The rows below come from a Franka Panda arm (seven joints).
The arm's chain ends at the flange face. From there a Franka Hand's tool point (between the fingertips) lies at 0.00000 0.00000 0.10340 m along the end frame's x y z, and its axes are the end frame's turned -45 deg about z.
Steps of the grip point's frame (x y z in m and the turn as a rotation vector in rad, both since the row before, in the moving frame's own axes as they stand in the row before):
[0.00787, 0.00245, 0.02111, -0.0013, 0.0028, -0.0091]
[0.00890, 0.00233, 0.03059, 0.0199, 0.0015, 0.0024]
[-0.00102, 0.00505, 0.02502, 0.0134, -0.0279, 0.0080]
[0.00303, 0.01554, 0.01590, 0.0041, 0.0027, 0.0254]
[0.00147, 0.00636, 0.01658, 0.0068, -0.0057, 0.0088]
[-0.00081, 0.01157, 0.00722, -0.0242, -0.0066, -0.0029]
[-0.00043, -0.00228, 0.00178, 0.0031, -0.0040, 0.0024]
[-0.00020, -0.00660, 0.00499, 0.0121, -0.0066, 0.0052]
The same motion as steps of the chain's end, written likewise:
[0.00700, -0.00372, 0.02111, 0.0011, 0.0029, -0.0091]
[0.00928, -0.00308, 0.03061, 0.0151, -0.0130, 0.0024]
[0.00587, 0.00324, 0.02507, -0.0103, -0.0292, 0.0080]
[0.01323, 0.00934, 0.01590, 0.0048, -0.0010, 0.0254]
[0.00645, 0.00354, 0.01658, 0.0008, -0.0088, 0.0088]
[0.00632, 0.00650, 0.00725, -0.0218, 0.0124, -0.0029]
[-0.00140, -0.00137, 0.00178, -0.0006, -0.0050, 0.0024]
[-0.00344, -0.00412, 0.00500, 0.0039, -0.0132, 0.0052]

